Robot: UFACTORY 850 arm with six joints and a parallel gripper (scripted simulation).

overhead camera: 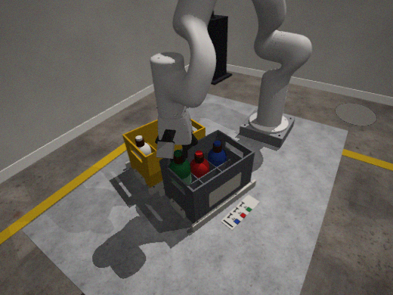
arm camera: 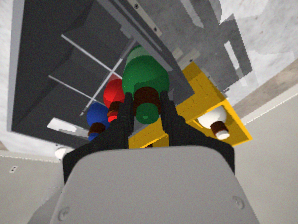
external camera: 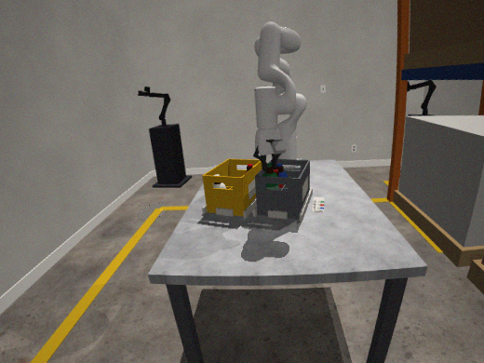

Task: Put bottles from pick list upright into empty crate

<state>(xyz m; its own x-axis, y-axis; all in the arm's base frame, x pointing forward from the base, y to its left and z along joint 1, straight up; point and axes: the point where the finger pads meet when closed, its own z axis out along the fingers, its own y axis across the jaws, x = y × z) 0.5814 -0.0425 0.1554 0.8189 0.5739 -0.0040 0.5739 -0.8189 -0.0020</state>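
Right now my hand is 7 cm above the green-label bottle. Round my hand: grey crate (8 cm behind, 6 cm to the left, 12 cm below); blue-label bottle (18 cm behind, 3 cm to the left, 12 cm below); red bottle (9 cm behind, 1 cm to the left, 12 cm below).
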